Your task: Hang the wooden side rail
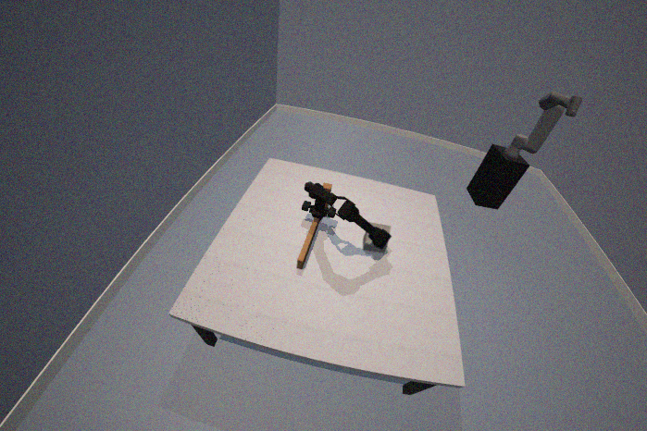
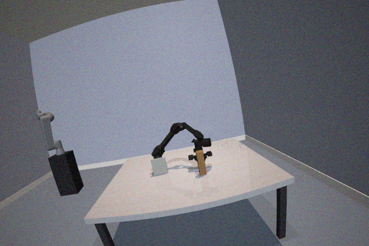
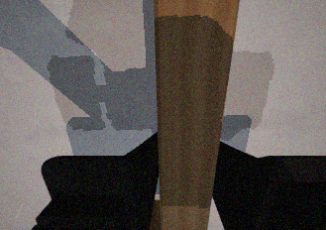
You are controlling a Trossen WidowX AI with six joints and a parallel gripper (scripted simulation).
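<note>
Right now the wooden headboard post is 12 cm to the right of my gripper tip, 6 cm above it and 3 cm behind it.
</note>
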